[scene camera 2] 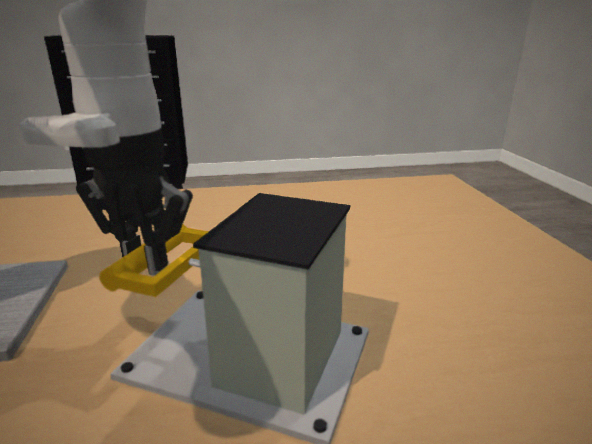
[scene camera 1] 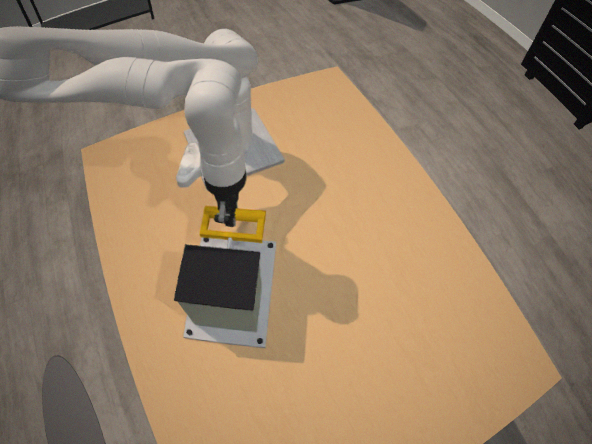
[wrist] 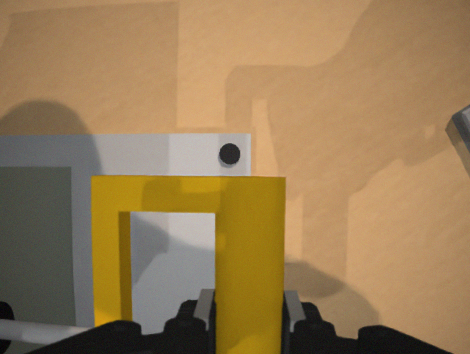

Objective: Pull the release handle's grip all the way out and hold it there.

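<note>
The release handle's grip is a yellow rectangular frame (scene camera 1: pixel 247 238) (scene camera 2: pixel 131 283) (wrist: pixel 250 240). It stands out from the box on a light rod (scene camera 1: pixel 230 243) (scene camera 2: pixel 194 262) (wrist: pixel 40 329), with a gap between frame and box. The box (scene camera 1: pixel 220 277) (scene camera 2: pixel 255 325) (wrist: pixel 35 240) is grey-green with a black top and stands on a grey baseplate (scene camera 1: pixel 267 295) (scene camera 2: pixel 170 382) (wrist: pixel 130 150). My gripper (scene camera 1: pixel 226 220) (scene camera 2: pixel 143 257) (wrist: pixel 248 312) points down and is shut on the frame's thick outer bar, one finger inside the frame's opening and one outside. The bar's lower part is cut off in the wrist view.
A grey slab (scene camera 1: pixel 265 145) (scene camera 2: pixel 25 300) (wrist: pixel 465 132) lies on the orange mat (scene camera 1: pixel 400 250) (scene camera 2: pixel 450 300) (wrist: pixel 400 225) on the side away from the box. A black cabinet (scene camera 1: pixel 560 65) (scene camera 2: pixel 172 100) stands beyond the mat. Black bolt heads stand up from the baseplate's corners.
</note>
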